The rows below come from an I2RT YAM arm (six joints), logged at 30 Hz.
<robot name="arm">
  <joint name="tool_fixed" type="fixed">
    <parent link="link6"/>
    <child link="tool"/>
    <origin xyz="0 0 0" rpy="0 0 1.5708"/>
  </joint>
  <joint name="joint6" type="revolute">
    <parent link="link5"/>
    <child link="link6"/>
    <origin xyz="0.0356 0 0.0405" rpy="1.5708 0 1.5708"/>
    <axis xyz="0 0 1"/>
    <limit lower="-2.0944" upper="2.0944"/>
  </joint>
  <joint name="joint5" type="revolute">
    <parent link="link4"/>
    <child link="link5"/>
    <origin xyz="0.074 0.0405 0.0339" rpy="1.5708 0 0"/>
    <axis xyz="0 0 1"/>
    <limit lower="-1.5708" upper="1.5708"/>
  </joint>
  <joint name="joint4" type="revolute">
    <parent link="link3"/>
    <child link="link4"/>
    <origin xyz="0.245 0.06 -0.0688" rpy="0 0 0"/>
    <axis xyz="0 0 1"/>
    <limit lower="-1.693" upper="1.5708"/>
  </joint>
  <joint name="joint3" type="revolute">
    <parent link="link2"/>
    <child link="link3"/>
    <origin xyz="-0.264 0 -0.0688" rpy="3.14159 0 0"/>
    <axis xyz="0 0 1"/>
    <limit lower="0" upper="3.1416"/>
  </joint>
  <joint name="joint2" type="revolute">
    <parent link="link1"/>
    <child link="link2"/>
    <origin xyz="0.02 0.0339 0.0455" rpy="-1.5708 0 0"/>
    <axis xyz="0 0 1"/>
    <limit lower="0" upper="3.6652"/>
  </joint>
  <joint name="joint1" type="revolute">
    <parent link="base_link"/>
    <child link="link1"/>
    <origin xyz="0 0 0.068" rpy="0 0 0"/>
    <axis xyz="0 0 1"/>
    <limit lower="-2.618" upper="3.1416"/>
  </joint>
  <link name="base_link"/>
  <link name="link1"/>
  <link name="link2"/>
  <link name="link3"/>
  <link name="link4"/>
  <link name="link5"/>
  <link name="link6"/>
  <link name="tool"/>
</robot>
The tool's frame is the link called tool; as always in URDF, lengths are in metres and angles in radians.
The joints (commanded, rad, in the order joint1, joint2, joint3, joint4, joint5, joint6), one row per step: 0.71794 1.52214 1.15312 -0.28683 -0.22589 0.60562; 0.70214 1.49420 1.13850 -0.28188 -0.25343 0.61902; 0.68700 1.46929 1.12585 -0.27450 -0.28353 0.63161; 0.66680 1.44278 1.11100 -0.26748 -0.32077 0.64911; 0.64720 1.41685 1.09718 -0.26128 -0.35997 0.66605; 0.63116 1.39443 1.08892 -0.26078 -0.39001 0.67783; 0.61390 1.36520 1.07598 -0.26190 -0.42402 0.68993; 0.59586 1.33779 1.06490 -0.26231 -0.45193 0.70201; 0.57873 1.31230 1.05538 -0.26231 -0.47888 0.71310; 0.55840 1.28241 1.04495 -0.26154 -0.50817 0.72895
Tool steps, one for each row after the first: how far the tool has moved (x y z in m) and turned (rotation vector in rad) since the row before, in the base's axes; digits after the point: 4 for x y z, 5 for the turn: -0.0015 -0.0071 0.0046 0.03030 0.00615 -0.00166; -0.0013 -0.0063 0.0044 0.03156 0.00508 0.00209; -0.0010 -0.0077 0.0040 0.03572 0.01142 0.00080; -0.0013 -0.0074 0.0040 0.03550 0.01141 0.00409; -0.0014 -0.0062 0.0041 0.02664 0.00692 0.00324; -0.0029 -0.0073 0.0043 0.02835 0.00757 0.00569; -0.0024 -0.0073 0.0042 0.02571 0.00465 0.00020; -0.0024 -0.0067 0.0041 0.02451 0.00311 0.00117; -0.0029 -0.0078 0.0049 0.02915 0.00353 -0.00156
